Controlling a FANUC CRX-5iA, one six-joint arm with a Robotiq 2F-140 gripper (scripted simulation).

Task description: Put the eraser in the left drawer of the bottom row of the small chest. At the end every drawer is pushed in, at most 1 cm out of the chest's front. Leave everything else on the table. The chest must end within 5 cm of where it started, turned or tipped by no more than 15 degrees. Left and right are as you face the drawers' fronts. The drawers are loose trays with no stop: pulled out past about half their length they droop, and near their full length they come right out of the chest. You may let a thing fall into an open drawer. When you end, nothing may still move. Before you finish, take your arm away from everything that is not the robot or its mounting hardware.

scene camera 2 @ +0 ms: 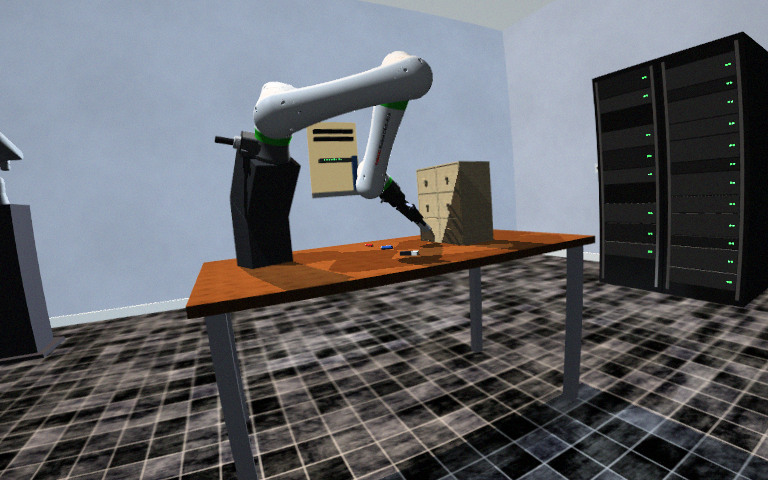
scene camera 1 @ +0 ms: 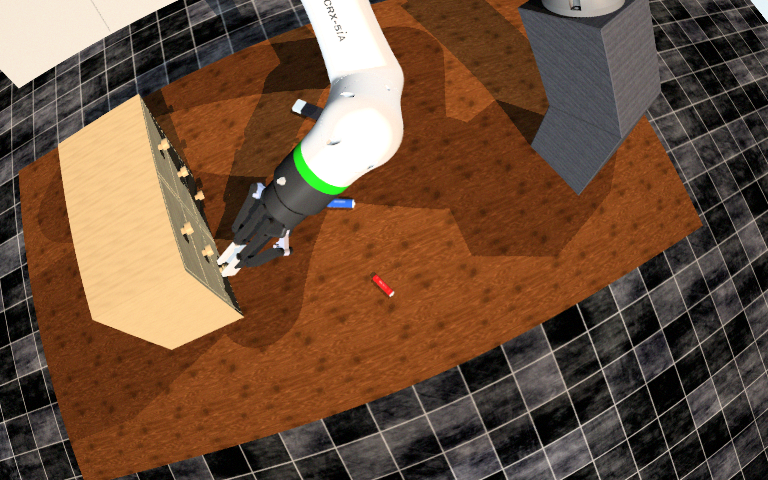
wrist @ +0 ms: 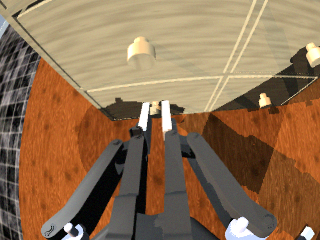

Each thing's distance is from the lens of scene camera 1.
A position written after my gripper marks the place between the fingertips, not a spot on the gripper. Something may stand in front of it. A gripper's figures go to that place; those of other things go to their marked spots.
my gripper [scene camera 1: 225, 267]: 99 cm
small wooden chest [scene camera 1: 133, 274]: 74 cm
